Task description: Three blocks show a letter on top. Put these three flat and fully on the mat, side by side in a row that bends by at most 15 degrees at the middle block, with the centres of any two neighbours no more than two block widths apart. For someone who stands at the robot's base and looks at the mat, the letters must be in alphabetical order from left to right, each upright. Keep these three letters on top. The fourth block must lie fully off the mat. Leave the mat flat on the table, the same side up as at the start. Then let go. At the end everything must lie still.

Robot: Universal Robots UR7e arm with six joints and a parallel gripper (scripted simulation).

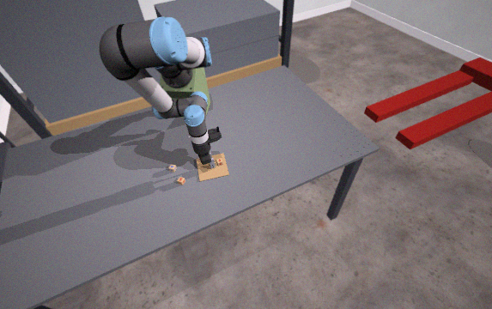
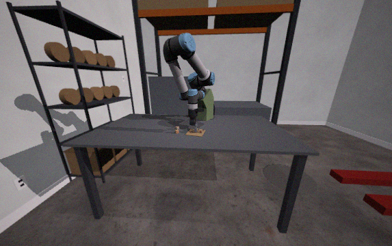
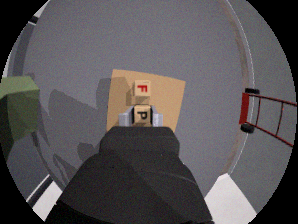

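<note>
The tan mat is 30 mm below my hand.
</note>
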